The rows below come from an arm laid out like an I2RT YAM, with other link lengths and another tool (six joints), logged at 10 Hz.
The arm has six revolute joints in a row. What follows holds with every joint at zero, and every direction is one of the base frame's. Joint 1 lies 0.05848 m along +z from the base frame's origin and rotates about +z. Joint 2 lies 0.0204 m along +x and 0.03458 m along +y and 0.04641 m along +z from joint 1 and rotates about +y. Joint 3 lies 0.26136 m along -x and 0.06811 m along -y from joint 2 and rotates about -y. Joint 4 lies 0.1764 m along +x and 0.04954 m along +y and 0.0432 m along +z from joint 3 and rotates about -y. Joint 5 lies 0.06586 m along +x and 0.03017 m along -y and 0.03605 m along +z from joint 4 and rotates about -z. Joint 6 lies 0.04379 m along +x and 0.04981 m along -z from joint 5 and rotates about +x. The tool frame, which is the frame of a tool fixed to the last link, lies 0.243 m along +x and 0.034 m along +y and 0.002 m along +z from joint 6; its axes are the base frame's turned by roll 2.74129, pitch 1.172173 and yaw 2.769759 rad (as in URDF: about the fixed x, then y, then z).
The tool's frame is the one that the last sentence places.
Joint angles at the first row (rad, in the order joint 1, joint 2, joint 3, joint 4, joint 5, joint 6):
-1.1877, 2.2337, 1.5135, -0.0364, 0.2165, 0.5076
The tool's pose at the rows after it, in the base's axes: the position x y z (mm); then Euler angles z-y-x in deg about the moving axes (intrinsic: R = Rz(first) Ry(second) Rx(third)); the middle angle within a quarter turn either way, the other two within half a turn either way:
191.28 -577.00 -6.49 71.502 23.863 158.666
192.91 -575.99 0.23 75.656 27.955 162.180
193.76 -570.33 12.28 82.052 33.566 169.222
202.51 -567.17 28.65 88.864 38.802 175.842
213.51 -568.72 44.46 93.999 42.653 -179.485
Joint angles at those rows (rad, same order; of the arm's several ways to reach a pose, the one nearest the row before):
-1.1885, 2.2280, 1.4830, 0.0253, 0.1848, 0.4599
-1.1709, 2.2070, 1.4273, 0.0986, 0.2199, 0.3729
-1.1297, 2.1658, 1.3407, 0.1944, 0.3012, 0.2512
-1.0840, 2.1368, 1.2709, 0.3027, 0.3687, 0.1371
-1.0508, 2.1288, 1.2450, 0.3828, 0.4095, 0.0555

